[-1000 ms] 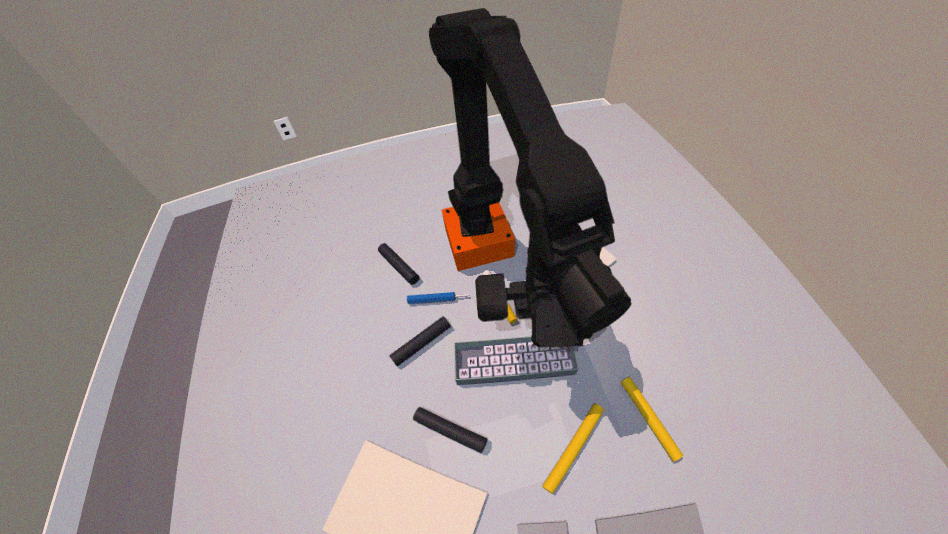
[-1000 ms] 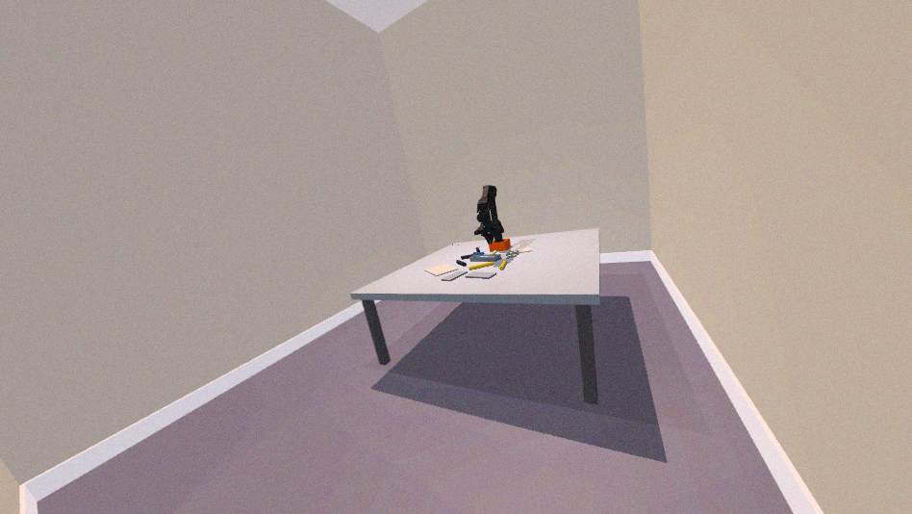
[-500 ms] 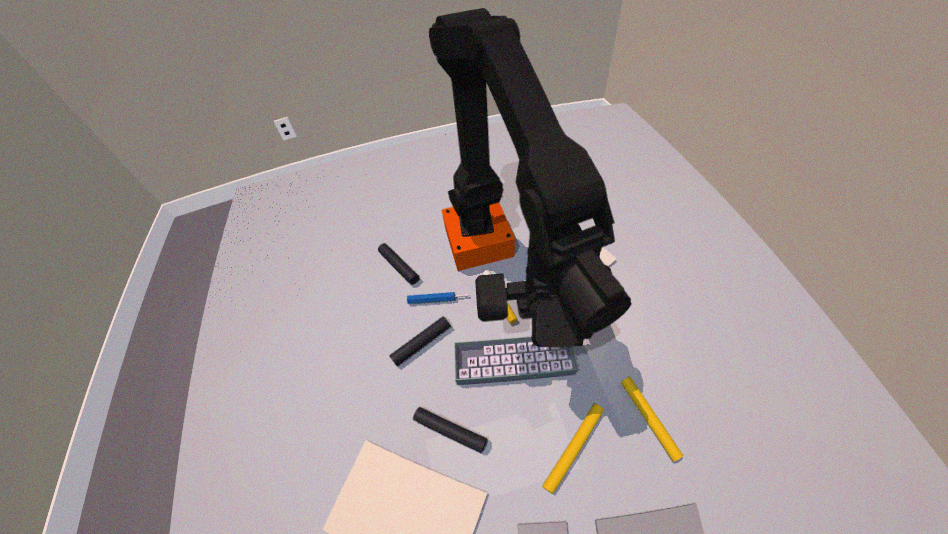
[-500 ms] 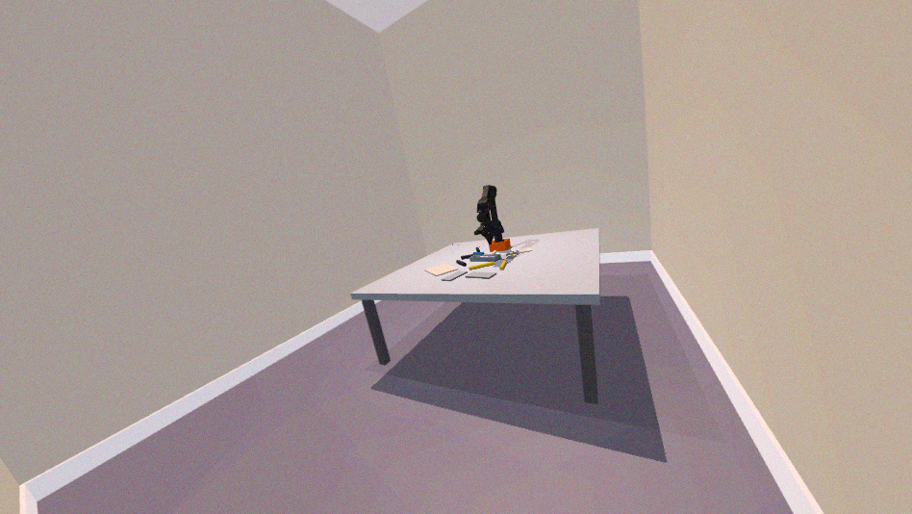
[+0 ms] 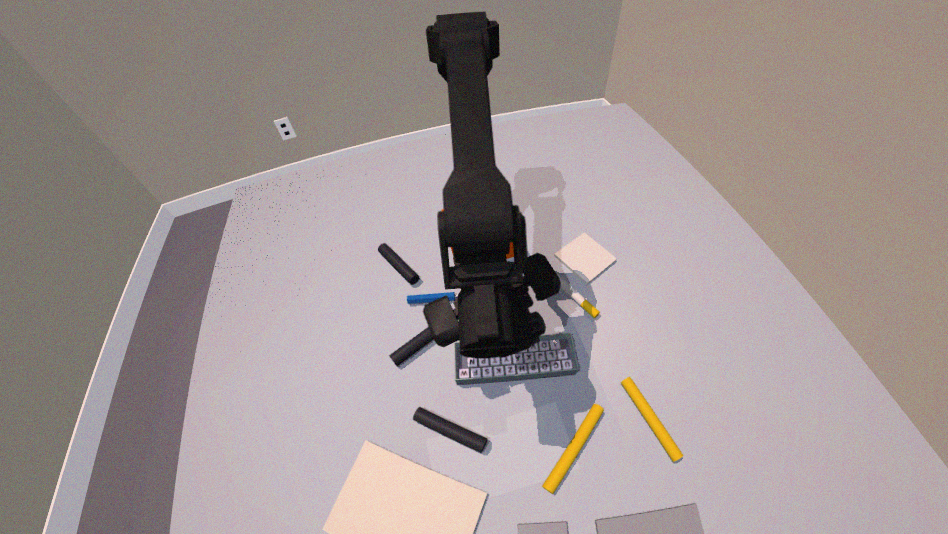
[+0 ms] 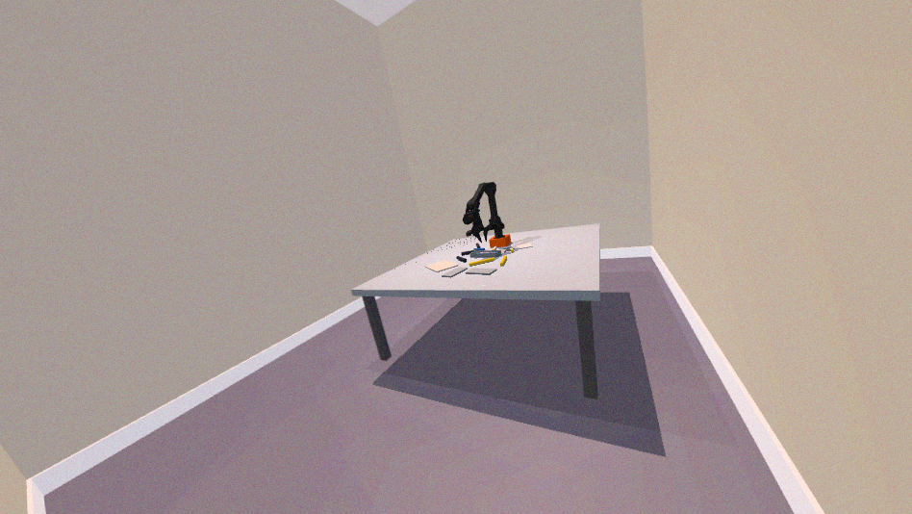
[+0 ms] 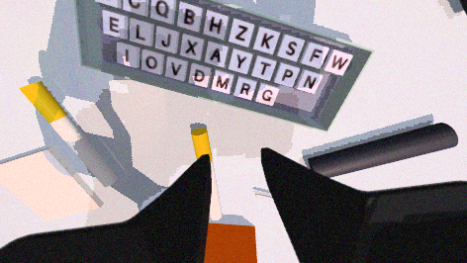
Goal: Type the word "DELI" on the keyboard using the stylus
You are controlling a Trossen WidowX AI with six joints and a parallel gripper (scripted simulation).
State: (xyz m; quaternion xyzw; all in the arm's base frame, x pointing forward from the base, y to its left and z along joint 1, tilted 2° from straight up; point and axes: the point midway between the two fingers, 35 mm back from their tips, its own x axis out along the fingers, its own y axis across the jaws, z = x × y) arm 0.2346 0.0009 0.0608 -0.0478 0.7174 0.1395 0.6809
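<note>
My gripper tip is 100 mm past the blue stylus, 80 mm to the left of it and 70 mm above it. Also, from my gripper tip: grey stylus tip (100 mm behind, 70 mm below, 50 mm to the right); then white note pad (210 mm to the left, 150 mm behind, 80 mm below); then cream sheet (260 mm ahead, 180 mm to the right, 80 mm below).
</note>
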